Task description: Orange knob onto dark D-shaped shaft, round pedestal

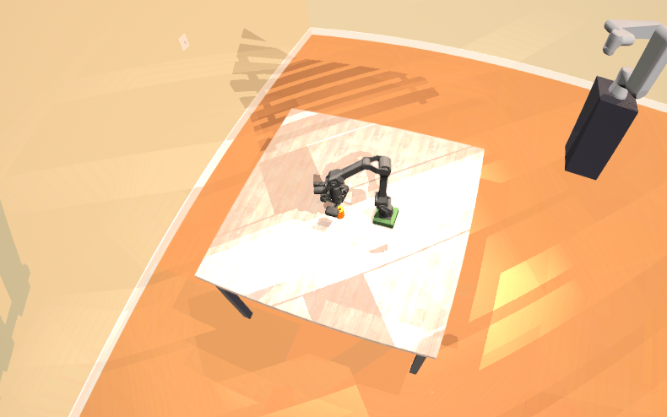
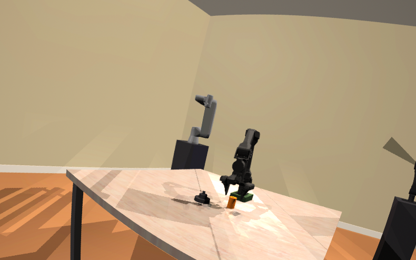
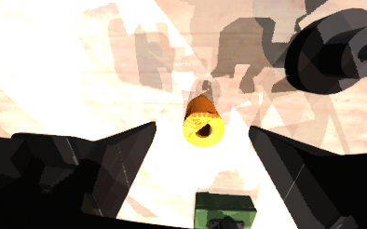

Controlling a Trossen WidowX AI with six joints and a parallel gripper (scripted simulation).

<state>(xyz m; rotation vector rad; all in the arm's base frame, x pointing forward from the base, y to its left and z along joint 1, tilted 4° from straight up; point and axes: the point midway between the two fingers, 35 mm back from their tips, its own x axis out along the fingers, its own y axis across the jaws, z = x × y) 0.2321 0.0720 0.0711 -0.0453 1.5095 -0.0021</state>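
Right now the orange knob is 30 mm below my gripper tip. Round my gripper tip: pedestal 80 mm ahead, 140 mm to the right, 30 mm below.
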